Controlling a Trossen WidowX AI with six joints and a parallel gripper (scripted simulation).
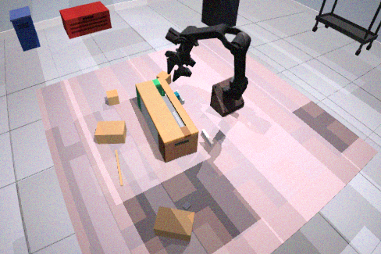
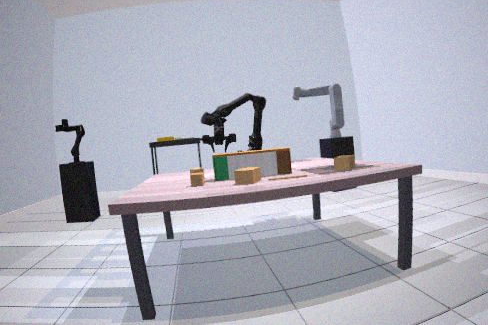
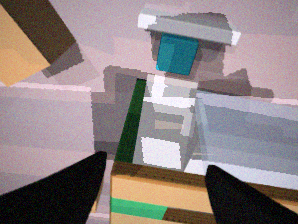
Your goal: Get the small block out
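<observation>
My gripper tip is now 20 mm past the cyan block, 10 mm to the right of it and 120 mm above it. The rest, counted from my gripper tip: thin stick: 400 mm ahead, 240 mm to the left, 130 mm below; then tiny grey cube: 270 mm ahead, 530 mm to the left, 130 mm below; then tan cube: 40 mm behind, 130 mm to the right, 110 mm below.
</observation>
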